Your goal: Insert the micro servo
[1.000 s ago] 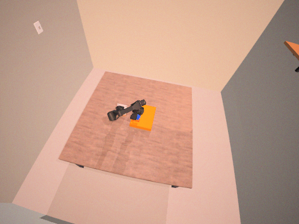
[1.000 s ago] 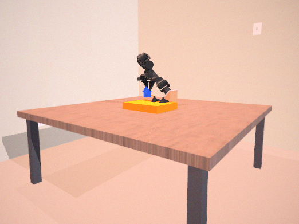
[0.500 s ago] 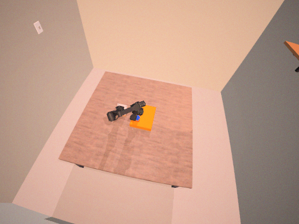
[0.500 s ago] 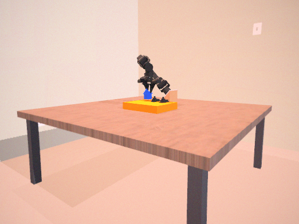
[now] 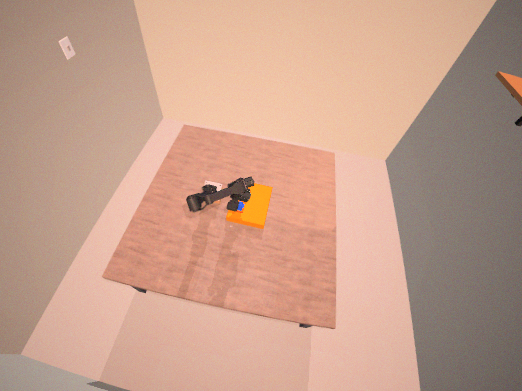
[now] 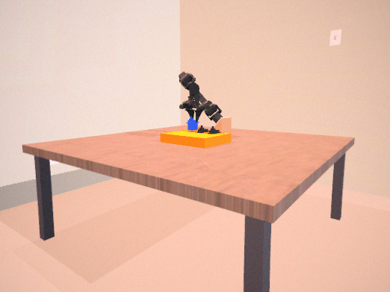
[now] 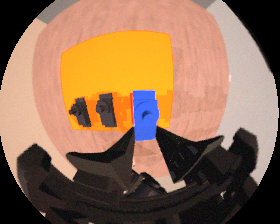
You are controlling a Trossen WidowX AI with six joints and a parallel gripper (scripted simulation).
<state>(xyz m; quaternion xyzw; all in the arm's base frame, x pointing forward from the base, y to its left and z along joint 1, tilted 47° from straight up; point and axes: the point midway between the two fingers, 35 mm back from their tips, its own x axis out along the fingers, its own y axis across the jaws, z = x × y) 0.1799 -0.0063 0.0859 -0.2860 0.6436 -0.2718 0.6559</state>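
The orange robot deck lies 120 mm ahead of my gripper tip, 80 mm to the left of it and 80 mm below it.
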